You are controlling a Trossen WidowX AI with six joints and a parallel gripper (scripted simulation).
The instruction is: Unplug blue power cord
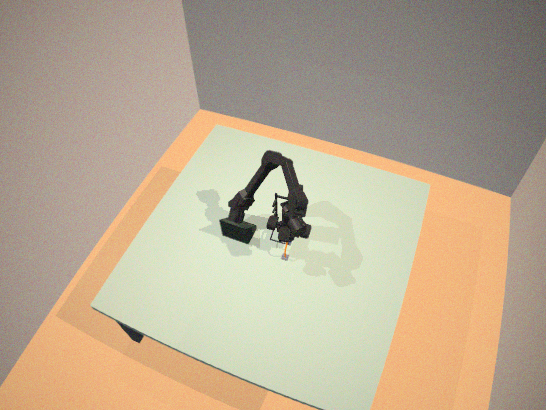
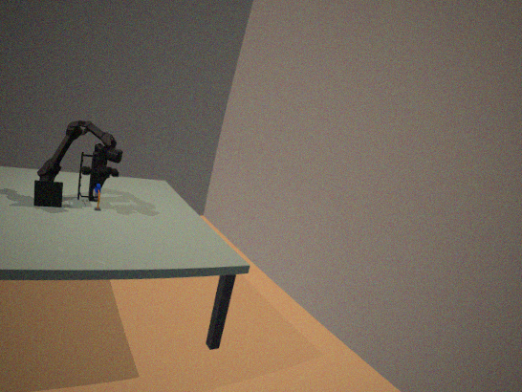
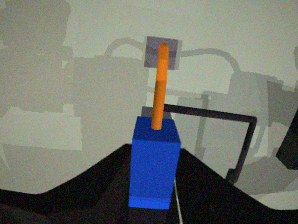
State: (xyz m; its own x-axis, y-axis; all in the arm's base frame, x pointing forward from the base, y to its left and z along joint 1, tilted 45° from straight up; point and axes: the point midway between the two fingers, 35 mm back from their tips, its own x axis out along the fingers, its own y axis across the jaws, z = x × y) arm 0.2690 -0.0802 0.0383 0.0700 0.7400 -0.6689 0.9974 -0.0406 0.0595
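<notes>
Right now the blue plug is 30 mm to the left of my gripper tip. The rest, counted from my gripper tip: grey piece: 50 mm to the right, 100 mm below.
</notes>
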